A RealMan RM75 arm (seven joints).
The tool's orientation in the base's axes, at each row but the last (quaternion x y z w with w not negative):
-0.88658 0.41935 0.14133 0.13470
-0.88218 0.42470 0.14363 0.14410
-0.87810 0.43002 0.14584 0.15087
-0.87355 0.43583 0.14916 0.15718
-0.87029 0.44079 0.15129 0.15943
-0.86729 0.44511 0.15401 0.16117
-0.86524 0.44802 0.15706 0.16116
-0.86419 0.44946 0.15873 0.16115
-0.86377 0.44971 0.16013 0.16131
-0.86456 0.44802 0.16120 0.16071
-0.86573 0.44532 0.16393 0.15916
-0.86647 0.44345 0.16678 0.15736
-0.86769 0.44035 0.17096 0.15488
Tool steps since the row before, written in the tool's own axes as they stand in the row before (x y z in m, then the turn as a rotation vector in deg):
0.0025 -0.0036 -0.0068 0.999 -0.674 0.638
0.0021 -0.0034 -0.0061 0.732 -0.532 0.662
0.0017 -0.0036 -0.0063 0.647 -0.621 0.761
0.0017 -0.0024 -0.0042 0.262 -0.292 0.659
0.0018 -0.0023 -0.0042 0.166 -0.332 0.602
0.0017 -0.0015 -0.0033 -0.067 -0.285 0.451
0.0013 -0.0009 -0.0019 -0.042 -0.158 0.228
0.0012 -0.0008 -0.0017 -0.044 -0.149 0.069
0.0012 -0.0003 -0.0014 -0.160 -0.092 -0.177
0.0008 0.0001 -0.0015 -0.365 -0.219 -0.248
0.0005 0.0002 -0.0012 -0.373 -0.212 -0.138
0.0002 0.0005 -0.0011 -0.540 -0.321 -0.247
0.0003 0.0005 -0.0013 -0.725 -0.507 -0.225
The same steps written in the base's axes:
0.0053 -0.0020 0.0058 1.047 -0.064 -0.871
0.0047 -0.0017 0.0053 0.772 0.049 -0.812
0.0047 -0.0016 0.0056 0.780 0.200 -0.857
0.0034 -0.0015 0.0035 0.305 0.246 -0.659
0.0034 -0.0017 0.0034 0.291 0.314 -0.563
0.0026 -0.0018 0.0025 0.141 0.394 -0.338
0.0017 -0.0012 0.0013 0.078 0.212 -0.166
0.0015 -0.0012 0.0011 0.090 0.142 -0.023
0.0011 -0.0013 0.0008 0.012 0.091 0.239
0.0006 -0.0013 0.0010 0.015 0.279 0.406
0.0003 -0.0010 0.0008 -0.011 0.327 0.310
-0.0001 -0.0009 0.0008 0.003 0.462 0.493
0.0000 -0.0010 0.0010 0.049 0.707 0.575

